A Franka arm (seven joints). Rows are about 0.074 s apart.
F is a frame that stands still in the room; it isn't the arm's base.
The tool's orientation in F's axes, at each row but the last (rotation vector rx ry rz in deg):
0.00, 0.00, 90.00
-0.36, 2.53, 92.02
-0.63, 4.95, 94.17
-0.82, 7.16, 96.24
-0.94, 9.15, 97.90
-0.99, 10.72, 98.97
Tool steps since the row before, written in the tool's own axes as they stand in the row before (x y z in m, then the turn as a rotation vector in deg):
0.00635, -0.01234, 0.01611, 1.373, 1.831, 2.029
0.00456, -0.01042, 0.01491, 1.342, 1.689, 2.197
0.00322, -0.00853, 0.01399, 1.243, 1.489, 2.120
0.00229, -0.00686, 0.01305, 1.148, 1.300, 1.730
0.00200, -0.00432, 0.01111, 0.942, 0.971, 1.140
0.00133, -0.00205, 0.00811, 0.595, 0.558, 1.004
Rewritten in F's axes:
0.01234, 0.00635, 0.01611, -1.831, 1.373, 2.029
0.01060, 0.00540, 0.01450, -1.684, 1.352, 2.194
0.00889, 0.00470, 0.01333, -1.481, 1.264, 2.114
0.00738, 0.00419, 0.01227, -1.308, 1.154, 1.720
0.00487, 0.00383, 0.01038, -1.001, 0.928, 1.125
0.00256, 0.00271, 0.00761, -0.551, 0.633, 0.984

